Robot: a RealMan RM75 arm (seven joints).
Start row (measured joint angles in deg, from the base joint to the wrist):
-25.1, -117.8, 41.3, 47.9, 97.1, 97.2, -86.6
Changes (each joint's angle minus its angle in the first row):
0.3, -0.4, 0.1, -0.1, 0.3, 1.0, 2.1
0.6, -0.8, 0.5, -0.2, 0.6, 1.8, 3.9
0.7, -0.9, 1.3, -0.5, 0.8, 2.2, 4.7
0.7, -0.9, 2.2, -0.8, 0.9, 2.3, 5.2
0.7, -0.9, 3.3, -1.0, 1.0, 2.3, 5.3
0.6, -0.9, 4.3, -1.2, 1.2, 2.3, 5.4
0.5, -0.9, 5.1, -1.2, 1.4, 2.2, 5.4
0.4, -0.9, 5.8, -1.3, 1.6, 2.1, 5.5
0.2, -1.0, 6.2, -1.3, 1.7, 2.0, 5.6
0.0, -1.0, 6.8, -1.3, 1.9, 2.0, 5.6
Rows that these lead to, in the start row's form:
-24.8, -118.2, 41.4, 47.8, 97.4, 98.2, -84.5
-24.5, -118.6, 41.8, 47.7, 97.7, 99.0, -82.7
-24.4, -118.7, 42.6, 47.4, 97.9, 99.4, -81.9
-24.4, -118.7, 43.5, 47.1, 98.0, 99.5, -81.4
-24.4, -118.7, 44.6, 46.9, 98.1, 99.5, -81.3
-24.5, -118.7, 45.6, 46.7, 98.3, 99.5, -81.2
-24.6, -118.7, 46.4, 46.7, 98.5, 99.4, -81.2
-24.7, -118.7, 47.1, 46.6, 98.7, 99.3, -81.1
-24.9, -118.8, 47.5, 46.6, 98.8, 99.2, -81.0
-25.1, -118.8, 48.1, 46.6, 99.0, 99.2, -81.0

